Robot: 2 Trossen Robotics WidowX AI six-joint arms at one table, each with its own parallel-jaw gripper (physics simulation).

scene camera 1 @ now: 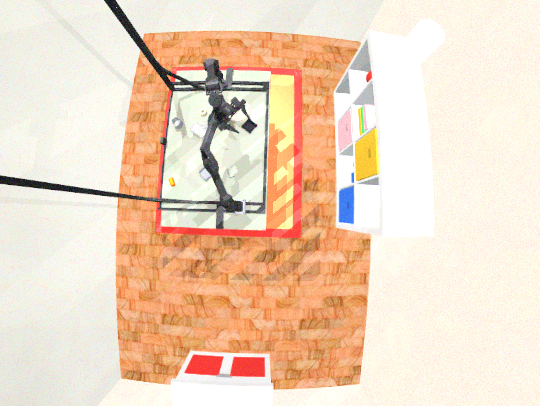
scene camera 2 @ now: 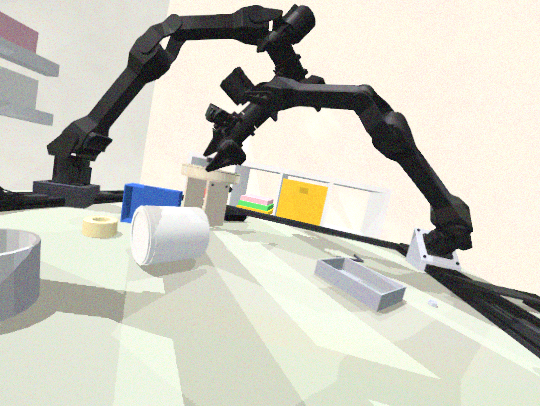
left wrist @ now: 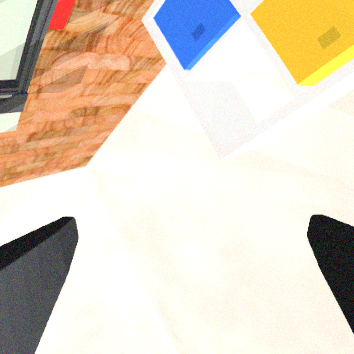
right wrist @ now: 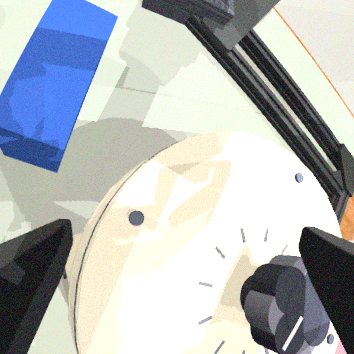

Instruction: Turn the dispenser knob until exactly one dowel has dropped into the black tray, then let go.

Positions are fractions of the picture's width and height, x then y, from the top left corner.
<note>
The left gripper (scene camera 2: 0.58, 0.26) is open, with nothing in its grasp. The right gripper (scene camera 2: 0.38, 0.40) is open, with nothing in its grasp. Also in view: a blue box (scene camera 2: 0.25, 0.48). A white cylinder (scene camera 2: 0.30, 0.58) and a grey tray (scene camera 2: 0.70, 0.72) rest on the table.
The blue box is seen too in the right wrist view (right wrist: 0.15, 0.21). The left gripper shows as well in the left wrist view (left wrist: 0.55, 0.64). The right gripper shows as well in the right wrist view (right wrist: 0.53, 0.66). The left wrist view misses the blue box: it is out of frame. The left wrist view does not show the white cylinder: it is out of frame.
</note>
